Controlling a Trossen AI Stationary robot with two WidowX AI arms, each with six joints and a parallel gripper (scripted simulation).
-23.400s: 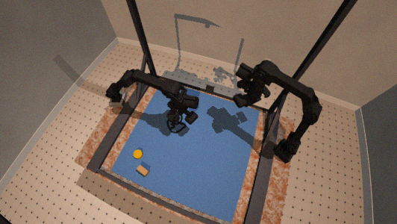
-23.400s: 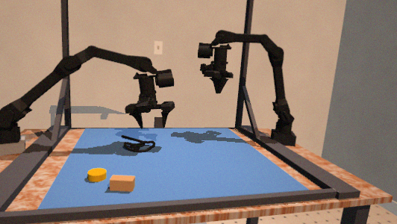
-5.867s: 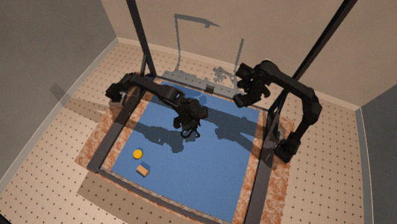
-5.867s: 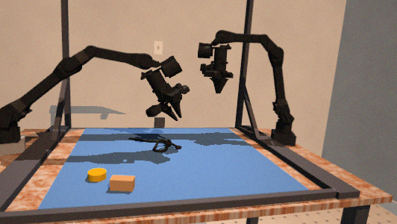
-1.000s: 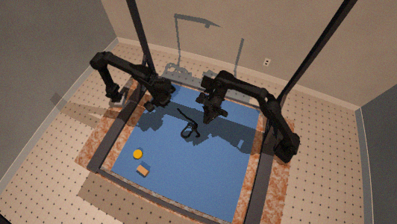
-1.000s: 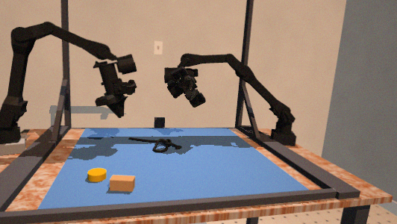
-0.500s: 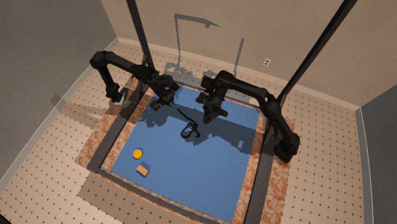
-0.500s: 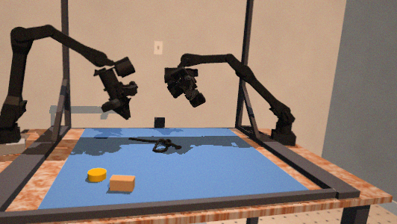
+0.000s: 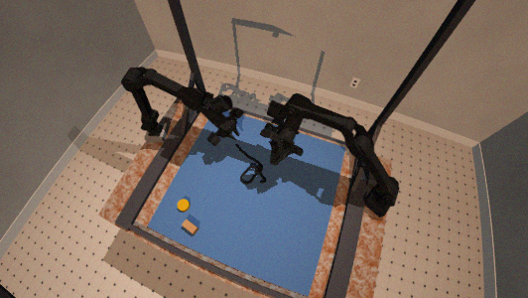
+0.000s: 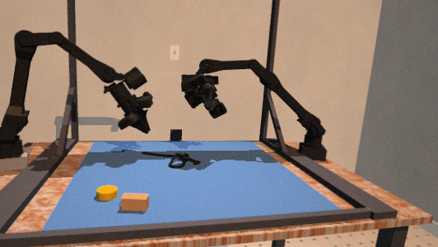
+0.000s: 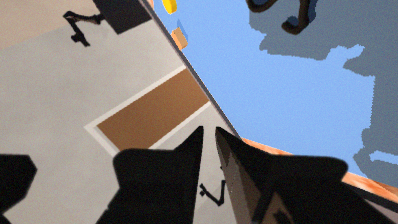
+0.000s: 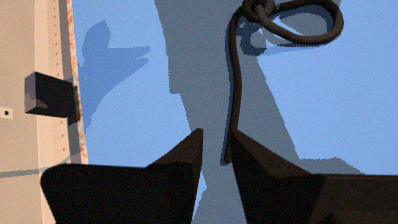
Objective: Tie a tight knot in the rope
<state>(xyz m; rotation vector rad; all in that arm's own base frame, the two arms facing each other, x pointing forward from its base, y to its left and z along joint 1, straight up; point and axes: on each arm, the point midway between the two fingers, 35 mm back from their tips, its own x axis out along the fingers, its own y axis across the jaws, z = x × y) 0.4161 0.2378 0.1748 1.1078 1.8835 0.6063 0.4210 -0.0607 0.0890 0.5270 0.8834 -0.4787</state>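
Right now my left hand is 220 mm above the blue mat, 70 mm to the left of it and 70 mm short of it. Round my left hand: yellow disc 320 mm to the right, 250 mm ahead, 200 mm below; orange block 320 mm ahead, 250 mm to the right, 200 mm below.
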